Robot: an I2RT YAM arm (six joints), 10 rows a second.
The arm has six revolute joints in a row. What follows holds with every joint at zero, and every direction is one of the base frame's. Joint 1 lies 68 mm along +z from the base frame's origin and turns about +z. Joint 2 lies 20 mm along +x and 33.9 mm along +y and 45.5 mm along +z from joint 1 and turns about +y. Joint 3 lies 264 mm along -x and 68.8 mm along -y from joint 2 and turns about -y. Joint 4 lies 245 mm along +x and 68.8 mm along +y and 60 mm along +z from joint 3 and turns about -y. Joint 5 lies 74 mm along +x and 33.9 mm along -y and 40.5 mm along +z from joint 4 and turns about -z. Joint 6 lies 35.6 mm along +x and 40.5 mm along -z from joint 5 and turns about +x. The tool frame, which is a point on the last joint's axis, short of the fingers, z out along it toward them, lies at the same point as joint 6; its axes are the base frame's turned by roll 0, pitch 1.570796 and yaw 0 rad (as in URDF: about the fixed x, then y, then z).
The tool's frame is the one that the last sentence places.
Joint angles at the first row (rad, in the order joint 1, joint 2, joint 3, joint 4, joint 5, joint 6):
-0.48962, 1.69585, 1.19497, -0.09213, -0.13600, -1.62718
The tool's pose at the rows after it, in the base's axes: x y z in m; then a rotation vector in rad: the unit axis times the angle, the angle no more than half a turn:
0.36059 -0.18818 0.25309 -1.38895 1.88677 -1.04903
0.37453 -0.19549 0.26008 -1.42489 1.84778 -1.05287
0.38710 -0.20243 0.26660 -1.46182 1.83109 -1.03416
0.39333 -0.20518 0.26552 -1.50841 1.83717 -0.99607
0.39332 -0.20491 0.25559 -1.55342 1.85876 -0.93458
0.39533 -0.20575 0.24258 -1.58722 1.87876 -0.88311
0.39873 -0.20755 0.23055 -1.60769 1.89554 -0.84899
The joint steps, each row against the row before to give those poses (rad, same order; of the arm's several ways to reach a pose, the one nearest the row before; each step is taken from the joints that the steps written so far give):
-0.00495, 0.06524, 0.08240, 0.00689, -0.01982, -0.05112
-0.00154, 0.05186, 0.08963, -0.03168, -0.02366, -0.03242
-0.00192, 0.05227, 0.09921, -0.06373, -0.02061, -0.02634
0.00039, 0.03434, 0.05607, -0.06369, -0.01106, -0.02669
-0.00037, 0.01756, 0.00459, -0.04730, -0.01143, -0.02022
0.00000, 0.02743, 0.00188, -0.02441, -0.00650, -0.01449
0.00000, 0.03093, 0.00576, -0.00879, -0.00113, -0.00801

